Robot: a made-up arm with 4 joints. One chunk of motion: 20 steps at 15 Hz.
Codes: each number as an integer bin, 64 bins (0 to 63) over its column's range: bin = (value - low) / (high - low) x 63, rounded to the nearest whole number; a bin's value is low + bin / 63 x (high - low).
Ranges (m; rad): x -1..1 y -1..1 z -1..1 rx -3.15..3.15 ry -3.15..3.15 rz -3.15..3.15
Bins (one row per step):
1: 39 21 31 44 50 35
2: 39 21 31 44 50 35
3: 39 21 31 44 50 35
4: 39 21 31 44 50 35
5: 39 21 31 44 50 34
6: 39 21 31 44 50 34
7: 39 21 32 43 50 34
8: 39 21 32 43 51 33
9: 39 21 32 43 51 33
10: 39 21 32 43 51 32
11: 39 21 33 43 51 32
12: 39 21 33 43 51 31
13: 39 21 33 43 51 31
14: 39 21 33 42 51 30
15: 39 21 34 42 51 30
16: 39 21 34 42 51 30
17: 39 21 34 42 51 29
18: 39 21 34 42 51 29
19: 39 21 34 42 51 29
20: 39 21 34 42 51 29
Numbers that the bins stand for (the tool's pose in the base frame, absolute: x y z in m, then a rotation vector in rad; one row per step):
1: 0.2381 -0.3333 -0.0159 1.2500 1.8500 0.3500
2: 0.2381 -0.3333 -0.0159 1.2500 1.8500 0.3500
3: 0.2381 -0.3333 -0.0159 1.2500 1.8500 0.3500
4: 0.2381 -0.3333 -0.0159 1.2500 1.8500 0.3500
5: 0.2381 -0.3333 -0.0159 1.2500 1.8500 0.2500
6: 0.2381 -0.3333 -0.0159 1.2500 1.8500 0.2500
7: 0.2381 -0.3333 0.0159 1.1500 1.8500 0.2500
8: 0.2381 -0.3333 0.0159 1.1500 1.9500 0.1500
9: 0.2381 -0.3333 0.0159 1.1500 1.9500 0.1500
10: 0.2381 -0.3333 0.0159 1.1500 1.9500 0.0500
11: 0.2381 -0.3333 0.0476 1.1500 1.9500 0.0500
12: 0.2381 -0.3333 0.0476 1.1500 1.9500 -0.0500
13: 0.2381 -0.3333 0.0476 1.1500 1.9500 -0.0500
14: 0.2381 -0.3333 0.0476 1.0500 1.9500 -0.1500
15: 0.2381 -0.3333 0.0794 1.0500 1.9500 -0.1500
16: 0.2381 -0.3333 0.0794 1.0500 1.9500 -0.1500
17: 0.2381 -0.3333 0.0794 1.0500 1.9500 -0.2500
18: 0.2381 -0.3333 0.0794 1.0500 1.9500 -0.2500
19: 0.2381 -0.3333 0.0794 1.0500 1.9500 -0.2500
20: 0.2381 -0.3333 0.0794 1.0500 1.9500 -0.2500

